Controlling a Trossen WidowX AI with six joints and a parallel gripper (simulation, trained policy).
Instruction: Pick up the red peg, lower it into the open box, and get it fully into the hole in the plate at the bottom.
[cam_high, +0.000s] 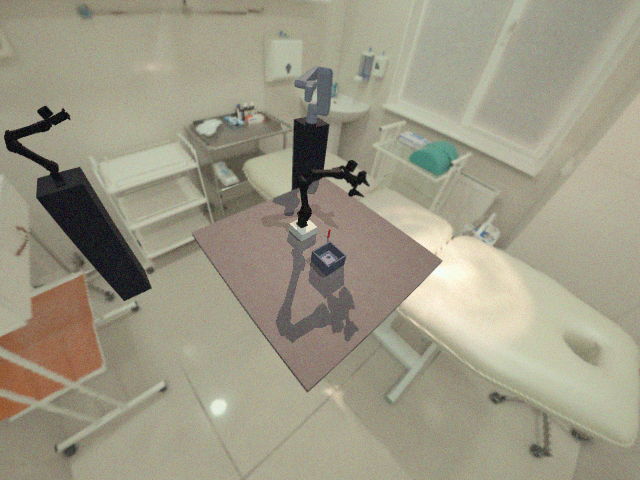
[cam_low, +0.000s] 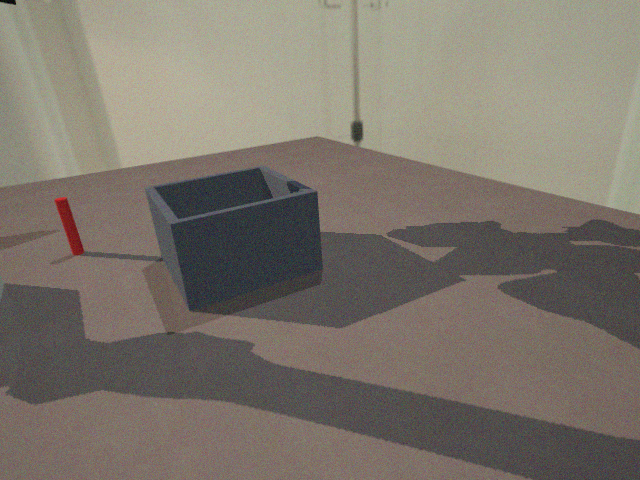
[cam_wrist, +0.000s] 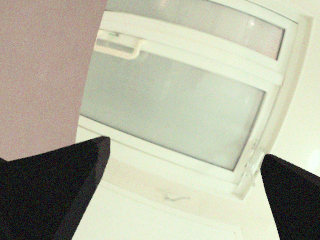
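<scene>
Right now my gripper tip is 10 cm past the red peg, 17 cm to the left of it and 36 cm above it. From my gripper tip the other things lie so: blue box (8 cm ahead, 34 cm to the right, 38 cm below); pale plate (8 cm ahead, 34 cm to the right, 36 cm below).
</scene>
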